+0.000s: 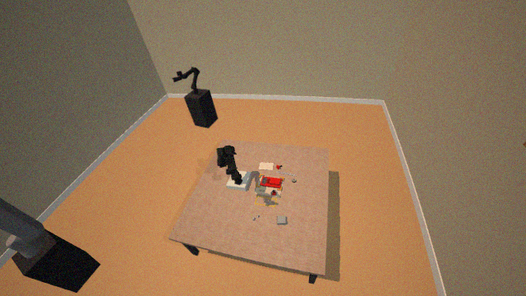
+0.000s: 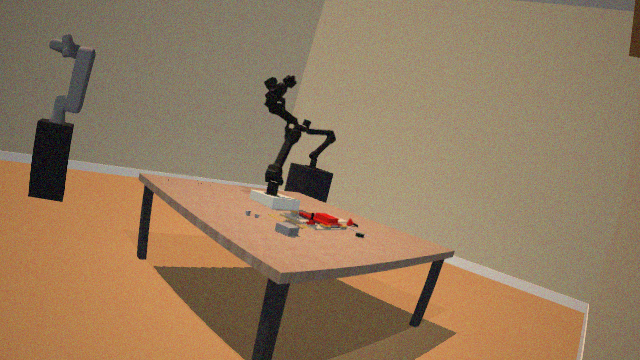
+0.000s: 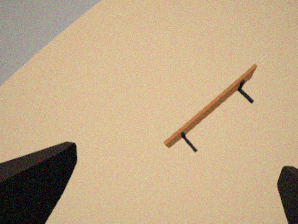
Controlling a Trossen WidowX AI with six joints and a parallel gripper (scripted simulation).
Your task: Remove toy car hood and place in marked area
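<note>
Now: the red hood 60 cm below my gripper tip, 34 cm to the left of it and 11 cm ahead of it. Also, from my gripper tip: beige sheet 63 cm below, 52 cm to the left, 7 cm behind.
</note>
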